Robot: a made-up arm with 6 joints. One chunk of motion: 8 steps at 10 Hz.
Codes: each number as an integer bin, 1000 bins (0 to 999) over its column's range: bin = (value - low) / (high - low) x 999, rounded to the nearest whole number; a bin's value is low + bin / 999 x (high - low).
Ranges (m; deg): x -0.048..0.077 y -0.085..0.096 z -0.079..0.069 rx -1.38..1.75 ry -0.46..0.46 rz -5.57..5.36
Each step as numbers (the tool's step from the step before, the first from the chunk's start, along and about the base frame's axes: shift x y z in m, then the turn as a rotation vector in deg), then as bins.
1 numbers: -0.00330 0.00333 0.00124 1.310 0.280 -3.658
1 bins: 357 488 542 859 804 175
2 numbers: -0.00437 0.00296 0.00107 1.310 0.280 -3.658
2 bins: 349 485 540 859 804 175
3 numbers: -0.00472 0.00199 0.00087 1.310 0.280 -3.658
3 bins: 346 480 539 859 804 175
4 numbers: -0.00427 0.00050 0.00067 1.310 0.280 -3.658
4 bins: 349 472 538 859 804 175
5 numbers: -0.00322 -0.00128 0.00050 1.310 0.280 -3.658
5 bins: 358 462 537 859 804 175
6 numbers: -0.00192 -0.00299 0.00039 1.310 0.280 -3.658
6 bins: 368 453 536 859 804 175
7 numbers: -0.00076 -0.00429 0.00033 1.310 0.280 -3.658
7 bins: 378 445 535 859 804 175
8 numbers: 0.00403 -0.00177 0.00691 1.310 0.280 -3.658
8 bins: 416 459 580 859 804 175
